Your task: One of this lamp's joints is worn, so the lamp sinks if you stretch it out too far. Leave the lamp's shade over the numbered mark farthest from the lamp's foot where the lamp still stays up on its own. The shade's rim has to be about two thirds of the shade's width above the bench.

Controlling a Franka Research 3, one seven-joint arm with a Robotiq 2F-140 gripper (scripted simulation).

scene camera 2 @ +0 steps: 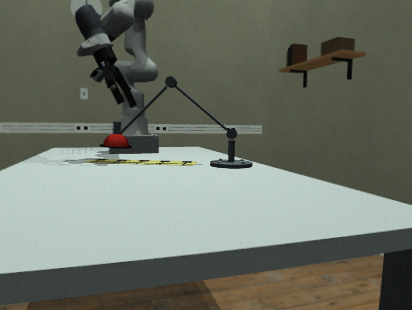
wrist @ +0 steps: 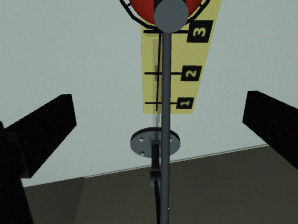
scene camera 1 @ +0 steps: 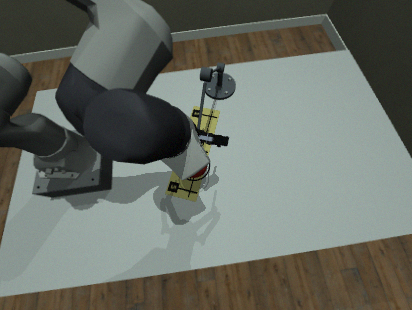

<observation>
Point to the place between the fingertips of my gripper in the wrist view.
159,108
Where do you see a yellow numbered strip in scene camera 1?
At 185,189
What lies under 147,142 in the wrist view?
A round dark lamp foot.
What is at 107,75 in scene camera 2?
My gripper.
</observation>
